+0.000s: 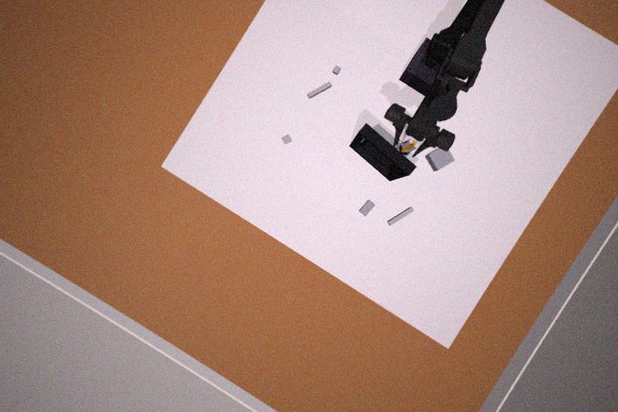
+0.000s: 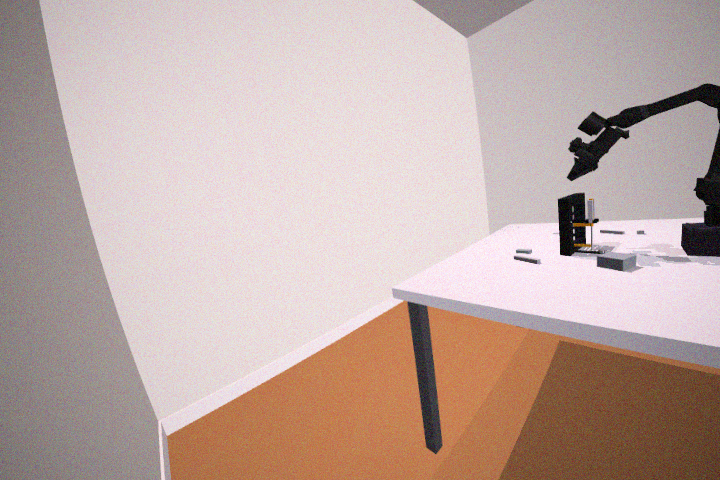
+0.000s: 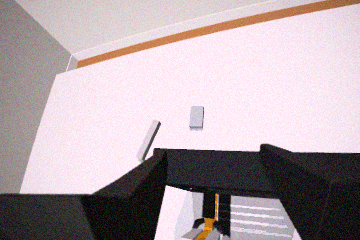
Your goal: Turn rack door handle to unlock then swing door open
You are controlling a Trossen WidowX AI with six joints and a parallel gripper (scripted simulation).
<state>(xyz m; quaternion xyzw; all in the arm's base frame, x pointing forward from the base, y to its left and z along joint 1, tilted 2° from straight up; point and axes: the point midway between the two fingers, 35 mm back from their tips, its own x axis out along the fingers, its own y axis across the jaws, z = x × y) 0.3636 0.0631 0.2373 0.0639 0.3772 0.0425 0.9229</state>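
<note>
Now: gripper tip 70 mm past the handle, 30 mm to the right of it and 160 mm above it. Round my gripper tip: cube (210 mm behind, 340 mm to the right, 280 mm below).
</note>
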